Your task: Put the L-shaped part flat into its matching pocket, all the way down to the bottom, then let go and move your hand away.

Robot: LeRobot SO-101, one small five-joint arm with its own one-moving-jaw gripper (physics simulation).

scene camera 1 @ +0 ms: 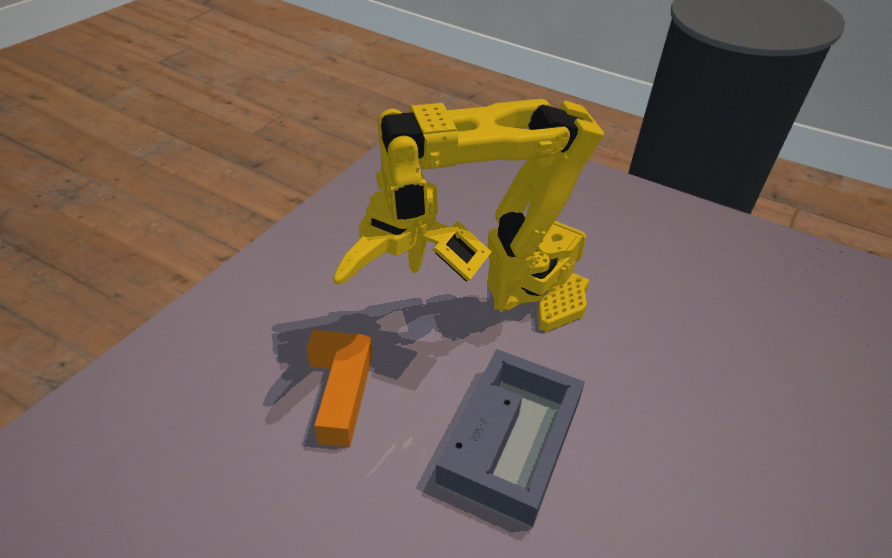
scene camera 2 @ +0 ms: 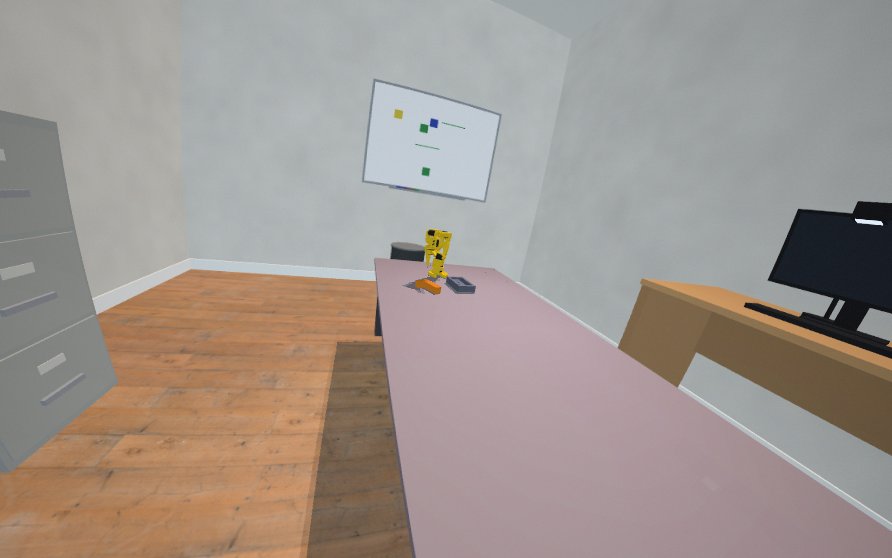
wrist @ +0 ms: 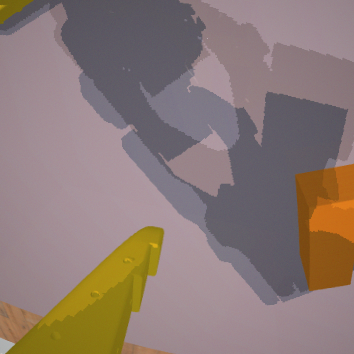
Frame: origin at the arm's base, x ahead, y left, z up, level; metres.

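Where they show: hand, its tool point: (scene camera 1: pixel 413 269) (scene camera 2: pixel 427 265) (wrist: pixel 160 245); arm's base, origin of its link: (scene camera 1: pixel 530 306) (scene camera 2: pixel 438 276).
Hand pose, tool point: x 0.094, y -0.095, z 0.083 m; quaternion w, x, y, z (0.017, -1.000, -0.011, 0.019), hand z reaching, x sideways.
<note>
Each offset is from my tool point to the top centre of the thing. Level surfaces: height alone.
The orange L-shaped part {0.120 m ahead, 0.016 m right, 0.053 m down} (scene camera 1: pixel 343 388) (scene camera 2: pixel 428 286) (wrist: pixel 331 217) lies flat on the table, partly in the arm's shadow; its end shows at the right edge of the wrist view. The grey-blue block {0.072 m ahead, 0.158 m left, 0.046 m down} (scene camera 1: pixel 483 421) (scene camera 2: pixel 469 288) with the L-shaped pocket stands apart from it, to the right in scene camera 1; its pocket is empty with a pale floor. My gripper (scene camera 1: pixel 376 274) is fully open and empty, raised above the table behind the part in scene camera 1. In the wrist view one notched jaw shows at the lower left; the moving jaw is out of the picture.
The yellow arm's base (scene camera 1: pixel 526 269) stands on the mauve table {0.083 m down} (scene camera 1: pixel 723 394) (scene camera 2: pixel 499 394), behind the block in scene camera 1. A dark round bin (scene camera 1: pixel 723 118) (scene camera 2: pixel 407 252) stands beyond the table edge. A desk with a monitor (scene camera 2: pixel 835 256) is at the right in scene camera 2.
</note>
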